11 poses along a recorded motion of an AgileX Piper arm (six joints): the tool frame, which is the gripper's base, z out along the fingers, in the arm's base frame.
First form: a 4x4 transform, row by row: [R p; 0 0 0 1], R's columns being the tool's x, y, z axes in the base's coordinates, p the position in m. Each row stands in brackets.
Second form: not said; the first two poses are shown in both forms.
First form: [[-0.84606 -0.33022 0.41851 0.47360], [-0.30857 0.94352 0.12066 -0.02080], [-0.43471 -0.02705 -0.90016 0.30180], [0 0 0 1]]
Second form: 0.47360 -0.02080 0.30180 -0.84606 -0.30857 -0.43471 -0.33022 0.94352 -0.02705
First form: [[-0.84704 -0.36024 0.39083 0.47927], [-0.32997 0.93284 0.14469 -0.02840], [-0.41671 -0.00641 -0.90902 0.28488], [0 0 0 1]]
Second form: 0.47927 -0.02840 0.28488 -0.84704 -0.32997 -0.41671 -0.36024 0.93284 -0.00641
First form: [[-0.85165 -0.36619 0.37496 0.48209], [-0.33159 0.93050 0.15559 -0.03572], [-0.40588 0.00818 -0.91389 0.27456], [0 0 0 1]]
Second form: 0.48209 -0.03572 0.27456 -0.85165 -0.33159 -0.40588 -0.36619 0.93050 0.00818
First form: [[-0.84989 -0.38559 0.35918 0.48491], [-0.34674 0.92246 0.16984 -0.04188], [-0.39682 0.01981 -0.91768 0.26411], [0 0 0 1]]
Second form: 0.48491 -0.04188 0.26411 -0.84989 -0.34674 -0.39682 -0.38559 0.92246 0.01981
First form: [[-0.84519 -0.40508 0.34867 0.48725], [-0.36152 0.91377 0.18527 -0.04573], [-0.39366 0.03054 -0.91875 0.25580], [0 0 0 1]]
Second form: 0.48725 -0.04573 0.25580 -0.84519 -0.36152 -0.39366 -0.40508 0.91377 0.03054
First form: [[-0.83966 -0.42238 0.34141 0.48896], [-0.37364 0.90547 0.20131 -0.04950], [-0.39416 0.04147 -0.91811 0.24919], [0 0 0 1]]
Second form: 0.48896 -0.04950 0.24919 -0.83966 -0.37364 -0.39416 -0.42238 0.90547 0.04147
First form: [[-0.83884 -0.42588 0.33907 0.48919], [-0.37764 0.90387 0.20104 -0.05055], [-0.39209 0.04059 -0.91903 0.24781], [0 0 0 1]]
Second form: 0.48919 -0.05055 0.24781 -0.83884 -0.37764 -0.39209 -0.42588 0.90387 0.04059
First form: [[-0.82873 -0.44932 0.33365 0.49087], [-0.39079 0.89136 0.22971 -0.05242], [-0.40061 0.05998 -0.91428 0.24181], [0 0 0 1]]
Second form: 0.49087 -0.05242 0.24181 -0.82873 -0.39079 -0.40061 -0.44932 0.89136 0.05998
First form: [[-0.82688 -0.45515 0.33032 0.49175], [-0.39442 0.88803 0.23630 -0.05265], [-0.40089 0.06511 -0.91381 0.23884], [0 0 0 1]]
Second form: 0.49175 -0.05265 0.23884 -0.82688 -0.39442 -0.40089 -0.45515 0.88803 0.06511
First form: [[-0.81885 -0.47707 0.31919 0.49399], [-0.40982 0.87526 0.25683 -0.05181], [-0.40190 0.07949 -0.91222 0.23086], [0 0 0 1]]
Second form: 0.49399 -0.05181 0.23086 -0.81885 -0.40982 -0.40190 -0.47707 0.87526 0.07949
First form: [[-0.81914 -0.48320 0.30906 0.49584], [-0.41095 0.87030 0.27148 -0.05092], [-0.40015 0.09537 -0.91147 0.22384], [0 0 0 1]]
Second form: 0.49584 -0.05092 0.22384 -0.81914 -0.41095 -0.40015 -0.48320 0.87030 0.09537
